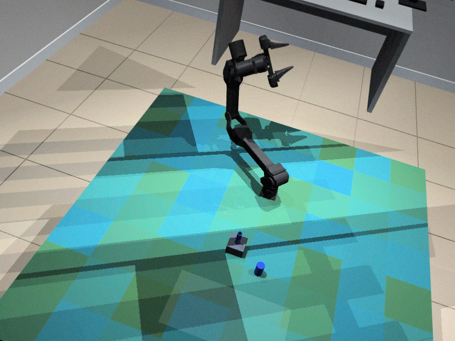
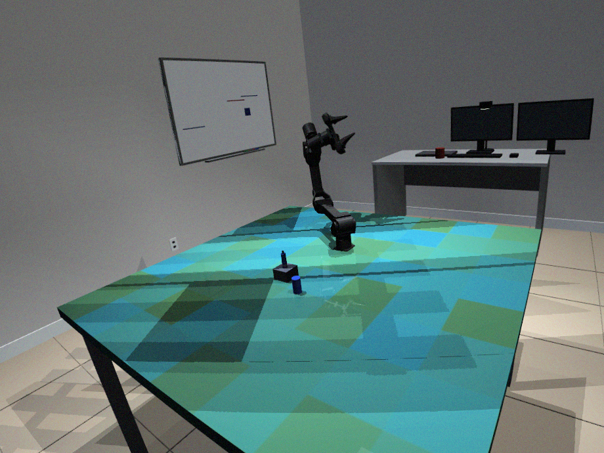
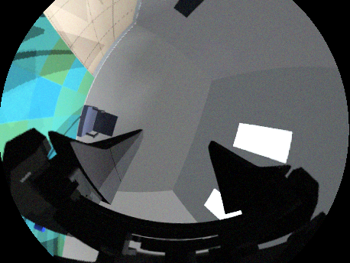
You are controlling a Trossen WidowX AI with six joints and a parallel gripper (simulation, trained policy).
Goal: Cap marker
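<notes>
My gripper tip is 630 mm short of the blue cap, 130 mm to the right of it and 430 mm above it. Also, from my gripper tip: grey holder block: 570 mm ahead, 30 mm to the left, 440 mm below.
</notes>
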